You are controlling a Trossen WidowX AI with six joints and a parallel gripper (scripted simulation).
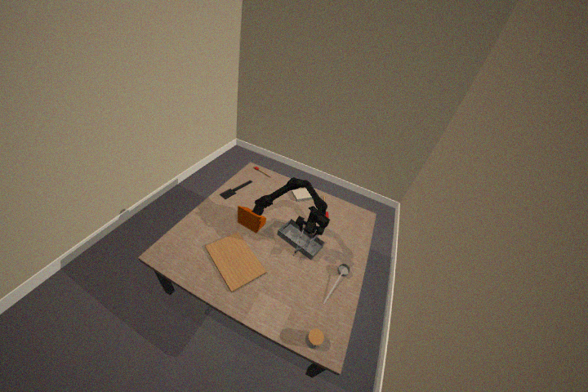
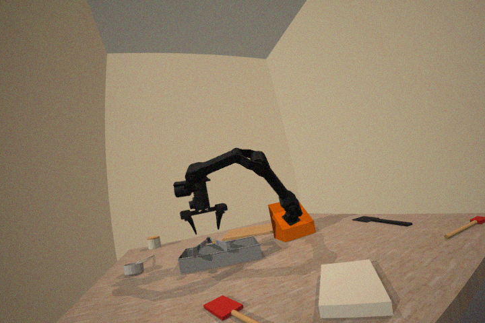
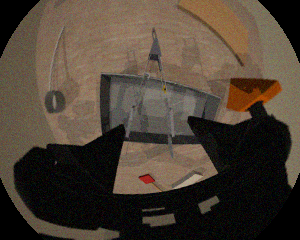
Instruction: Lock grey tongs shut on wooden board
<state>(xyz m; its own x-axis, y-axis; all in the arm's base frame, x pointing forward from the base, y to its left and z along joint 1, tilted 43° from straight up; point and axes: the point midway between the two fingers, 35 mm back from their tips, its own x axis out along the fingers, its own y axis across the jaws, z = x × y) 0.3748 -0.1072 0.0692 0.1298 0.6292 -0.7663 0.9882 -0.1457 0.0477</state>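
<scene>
Right now the grey roasting tin is 9 cm below my gripper tip, 3 cm behind it and 2 cm to the left of it. The rest, counted from my gripper tip: wooden board (36 cm behind, 32 cm to the right, 11 cm below); then white block (51 cm to the left, 16 cm behind, 11 cm below); then red-headed tool (43 cm to the left, 11 cm below, 6 cm ahead).
</scene>
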